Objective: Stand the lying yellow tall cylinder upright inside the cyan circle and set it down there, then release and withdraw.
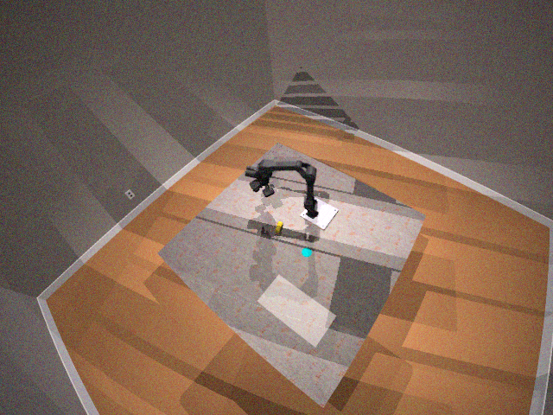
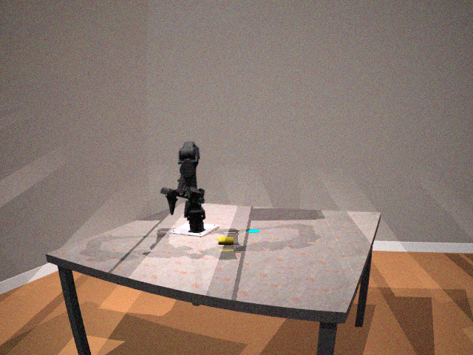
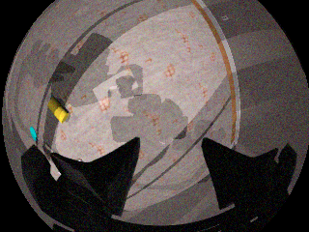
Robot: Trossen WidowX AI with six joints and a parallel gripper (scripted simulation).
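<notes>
My gripper tip is now 21 cm to the right of the yellow tall cylinder, 15 cm above it and 10 cm short of it. Round my gripper tip: cyan circle: 45 cm to the left, 16 cm below, 11 cm ahead.
</notes>
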